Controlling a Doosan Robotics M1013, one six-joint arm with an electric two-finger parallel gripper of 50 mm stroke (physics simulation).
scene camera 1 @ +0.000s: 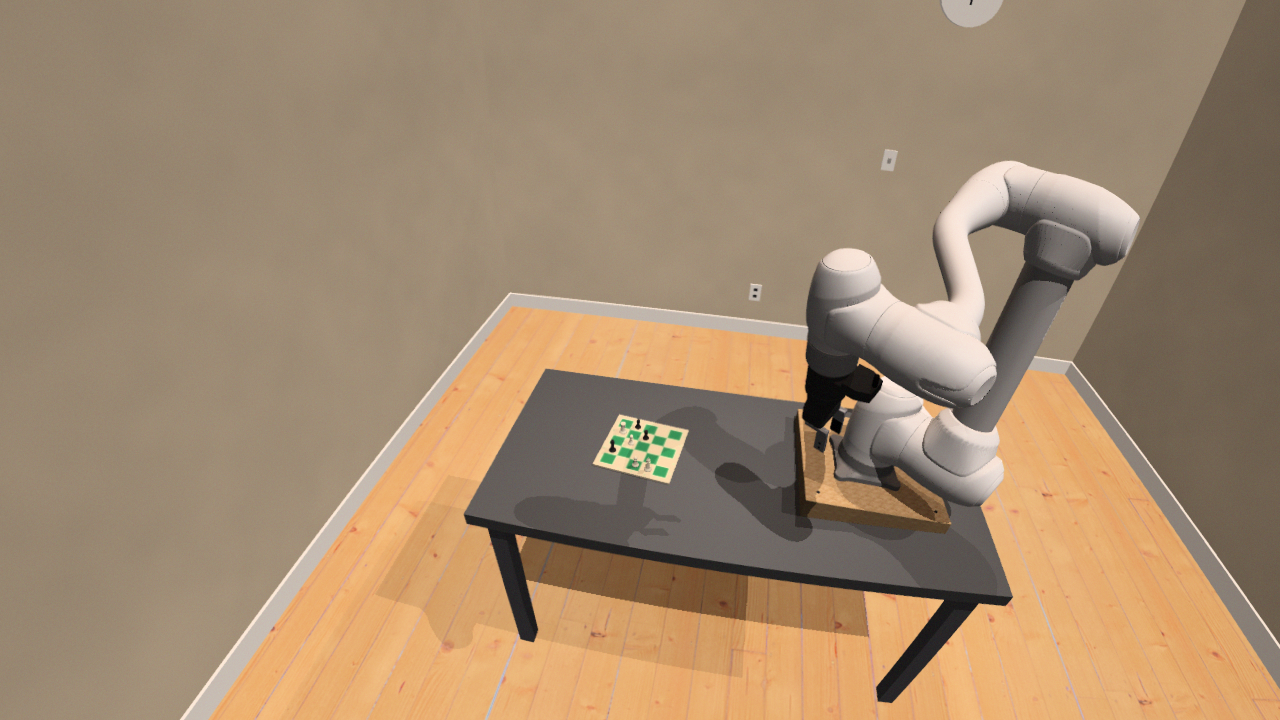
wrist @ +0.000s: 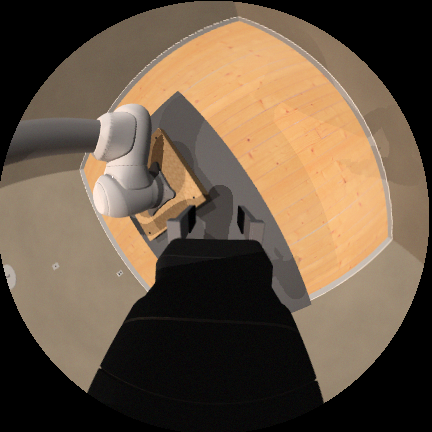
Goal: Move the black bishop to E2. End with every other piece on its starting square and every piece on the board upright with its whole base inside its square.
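Places are measured from the arm's base along level axes (x ahead, y left, z up), in metres.
Where they show: gripper, fingertip midpoint: (scene camera 1: 827, 439) (wrist: 216, 213); arm's base, origin of the base link: (scene camera 1: 862, 463) (wrist: 153, 189).
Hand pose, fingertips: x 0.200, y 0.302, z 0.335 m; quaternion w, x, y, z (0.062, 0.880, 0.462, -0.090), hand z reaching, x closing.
Each offset is from my fingertips to the top centre of the thing. "spot": to the spot under its first point. Level surfaces: height alone.
A small green-and-cream chessboard {spot: dx +0.322, dy -0.302, dz -0.372 m} (scene camera 1: 677, 445) lies left of centre on the table. Black pieces {dx +0.449, dy -0.352, dz -0.340 m} (scene camera 1: 638, 424) {dx +0.417, dy -0.311, dz -0.340 m} (scene camera 1: 645, 435) {dx +0.499, dy -0.241, dz -0.328 m} (scene camera 1: 612, 445) stand on it, two towards the back and one near the left side; they are too small to tell which is the bishop. Several pale pieces stand there too, two at the back left and two near the front edge {spot: dx +0.425, dy -0.194, dz -0.361 m} (scene camera 1: 634, 463) {spot: dx +0.388, dy -0.189, dz -0.355 m} (scene camera 1: 647, 465). Square labels are not readable. My gripper (scene camera 1: 828, 430) (wrist: 216, 213) is open and empty, well right of the board, beside the robot's base. The board does not show in the wrist view.
The dark table {dz -0.378 m} (scene camera 1: 554, 394) (wrist: 235, 175) carries a wooden base plate (scene camera 1: 872, 505) (wrist: 187, 185) at its right, with the arm's foot bolted on it. The arm (scene camera 1: 913, 349) (wrist: 125, 165) folds above the plate. Shadows fall across the table.
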